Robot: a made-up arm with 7 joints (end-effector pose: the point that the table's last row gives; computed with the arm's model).
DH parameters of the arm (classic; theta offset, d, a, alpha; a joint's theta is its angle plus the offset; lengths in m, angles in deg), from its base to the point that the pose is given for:
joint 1: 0 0.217 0 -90
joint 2: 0 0 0 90
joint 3: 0 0.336 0.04 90
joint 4: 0 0 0.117 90
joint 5: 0 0.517 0 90
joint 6: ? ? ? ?
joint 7: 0 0.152 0 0
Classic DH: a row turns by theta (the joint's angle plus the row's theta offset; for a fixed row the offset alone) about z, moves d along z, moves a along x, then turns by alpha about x.
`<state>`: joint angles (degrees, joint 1 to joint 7).
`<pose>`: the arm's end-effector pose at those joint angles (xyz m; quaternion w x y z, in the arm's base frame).
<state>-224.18 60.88 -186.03 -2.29 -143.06 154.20 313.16</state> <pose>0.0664 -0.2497 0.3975 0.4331 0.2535 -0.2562 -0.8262</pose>
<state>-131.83 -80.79 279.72 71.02 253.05 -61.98 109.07</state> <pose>-0.2293 0.4620 0.5180 0.7365 -0.0677 -0.2937 0.6055</pose>
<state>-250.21 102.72 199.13 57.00 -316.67 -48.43 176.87</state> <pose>-0.0595 0.3999 0.7759 0.9307 -0.0575 -0.1791 -0.3137</pose>
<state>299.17 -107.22 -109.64 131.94 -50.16 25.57 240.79</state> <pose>-0.8022 0.5093 -0.1753 0.3523 0.5835 -0.7105 -0.1751</pose>
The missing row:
joint 6: 0 0 0.119 -90
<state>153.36 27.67 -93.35 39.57 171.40 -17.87 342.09</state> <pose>0.2905 0.3068 0.0867 0.2651 -0.6750 0.6627 -0.1870</pose>
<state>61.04 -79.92 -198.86 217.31 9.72 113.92 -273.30</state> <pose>-0.2782 -0.7302 0.5827 0.1454 -0.1644 -0.9624 0.1598</pose>
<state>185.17 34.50 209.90 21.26 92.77 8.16 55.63</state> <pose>0.4560 0.1542 0.2219 0.4311 -0.5420 0.7181 -0.0685</pose>
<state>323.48 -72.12 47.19 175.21 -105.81 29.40 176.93</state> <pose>-0.8030 0.6095 0.5138 0.6513 0.2495 -0.3968 -0.5967</pose>
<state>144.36 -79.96 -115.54 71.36 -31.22 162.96 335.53</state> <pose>0.3869 0.1446 -0.0010 0.1418 -0.2459 -0.5401 0.7923</pose>
